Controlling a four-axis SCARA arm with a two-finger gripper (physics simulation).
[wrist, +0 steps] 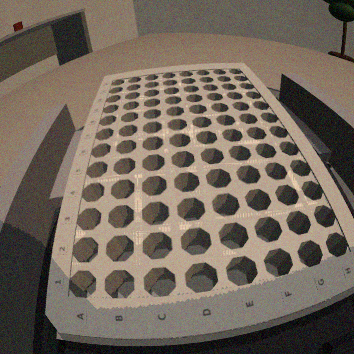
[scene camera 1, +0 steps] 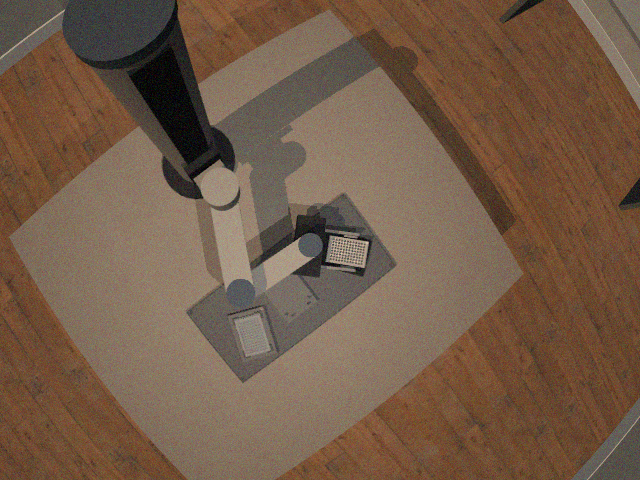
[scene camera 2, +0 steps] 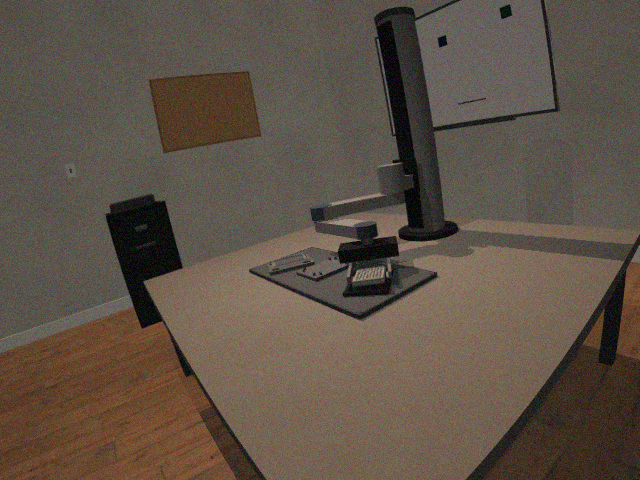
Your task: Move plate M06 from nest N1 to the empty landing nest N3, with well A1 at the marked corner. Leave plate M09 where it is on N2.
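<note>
A white 96-well plate (scene camera 1: 347, 251) (scene camera 2: 369, 276) (wrist: 167, 192) sits level in the black nest (scene camera 2: 367, 290). Its A1 well and a cut corner are at the lower left in the wrist view. My gripper (scene camera 1: 344, 251) (scene camera 2: 369, 267) (wrist: 179, 99) is open around this plate, one finger along each long side; whether the pads touch it I cannot tell. A second, paler plate (scene camera 1: 251, 334) (scene camera 2: 292, 261) lies in a grey nest at the mat's other end. Between them is an empty flat nest (scene camera 1: 289, 299) (scene camera 2: 320, 269) with small dark studs. No plate or nest names are readable.
The nests stand on a dark grey mat (scene camera 1: 330, 299) (scene camera 2: 356, 307) on the beige table (scene camera 1: 413, 310) (scene camera 2: 387, 372). The arm's column (scene camera 1: 180, 98) (scene camera 2: 421, 129) rises behind the mat, and the arm's links pass over the mat near the empty nest. Walls and furniture are farther off.
</note>
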